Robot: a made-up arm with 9 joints. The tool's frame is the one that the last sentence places.
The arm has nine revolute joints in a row. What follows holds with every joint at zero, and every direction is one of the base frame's.
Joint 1 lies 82 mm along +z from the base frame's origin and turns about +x.
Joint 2 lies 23 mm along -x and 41 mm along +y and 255 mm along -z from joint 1 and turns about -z.
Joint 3 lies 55 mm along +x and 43 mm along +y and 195 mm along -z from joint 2 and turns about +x.
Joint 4 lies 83 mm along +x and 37 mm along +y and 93 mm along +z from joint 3 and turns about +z.
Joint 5 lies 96 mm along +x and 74 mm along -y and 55 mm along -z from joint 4 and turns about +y.
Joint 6 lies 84 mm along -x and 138 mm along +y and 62 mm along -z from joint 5 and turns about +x.
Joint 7 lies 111 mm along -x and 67 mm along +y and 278 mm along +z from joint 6 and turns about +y.
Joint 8 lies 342 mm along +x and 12 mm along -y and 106 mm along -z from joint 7 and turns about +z.
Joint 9 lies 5 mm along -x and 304 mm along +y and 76 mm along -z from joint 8 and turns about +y.
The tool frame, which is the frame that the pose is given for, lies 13 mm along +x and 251 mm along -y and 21 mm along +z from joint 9; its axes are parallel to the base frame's.
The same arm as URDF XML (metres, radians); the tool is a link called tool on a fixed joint. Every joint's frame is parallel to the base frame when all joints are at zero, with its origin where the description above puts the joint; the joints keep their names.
<robot name="arm">
  <joint name="tool_joint" type="fixed">
    <parent link="link9"/>
    <child link="tool"/>
    <origin xyz="0.013 -0.251 0.021" rpy="0 0 0"/>
  </joint>
  <joint name="joint 9" type="continuous">
    <parent link="link8"/>
    <child link="link9"/>
    <origin xyz="-0.005 0.304 -0.076" rpy="0 0 0"/>
    <axis xyz="0 1 0"/>
  </joint>
  <joint name="joint 8" type="continuous">
    <parent link="link7"/>
    <child link="link8"/>
    <origin xyz="0.342 -0.012 -0.106" rpy="0 0 0"/>
    <axis xyz="0 0 1"/>
  </joint>
  <joint name="joint 7" type="continuous">
    <parent link="link6"/>
    <child link="link7"/>
    <origin xyz="-0.111 0.067 0.278" rpy="0 0 0"/>
    <axis xyz="0 1 0"/>
  </joint>
  <joint name="joint 6" type="continuous">
    <parent link="link5"/>
    <child link="link6"/>
    <origin xyz="-0.084 0.138 -0.062" rpy="0 0 0"/>
    <axis xyz="1 0 0"/>
  </joint>
  <joint name="joint 5" type="continuous">
    <parent link="link4"/>
    <child link="link5"/>
    <origin xyz="0.096 -0.074 -0.055" rpy="0 0 0"/>
    <axis xyz="0 1 0"/>
  </joint>
  <joint name="joint 4" type="continuous">
    <parent link="link3"/>
    <child link="link4"/>
    <origin xyz="0.083 0.037 0.093" rpy="0 0 0"/>
    <axis xyz="0 0 1"/>
  </joint>
  <joint name="joint 3" type="continuous">
    <parent link="link2"/>
    <child link="link3"/>
    <origin xyz="0.055 0.043 -0.195" rpy="0 0 0"/>
    <axis xyz="1 0 0"/>
  </joint>
  <joint name="joint 2" type="continuous">
    <parent link="link1"/>
    <child link="link2"/>
    <origin xyz="-0.023 0.041 -0.255" rpy="0 0 0"/>
    <axis xyz="0 0 -1"/>
  </joint>
  <joint name="joint 1" type="continuous">
    <parent link="base_link"/>
    <child link="link1"/>
    <origin xyz="0 0 0.082" rpy="0 0 0"/>
    <axis xyz="1 0 0"/>
  </joint>
  <link name="base_link"/>
  <link name="link1"/>
  <link name="link2"/>
  <link name="link3"/>
  <link name="link4"/>
  <link name="link5"/>
  <link name="link6"/>
  <link name="link7"/>
  <link name="link8"/>
  <link name="link9"/>
  <link name="tool"/>
</robot>

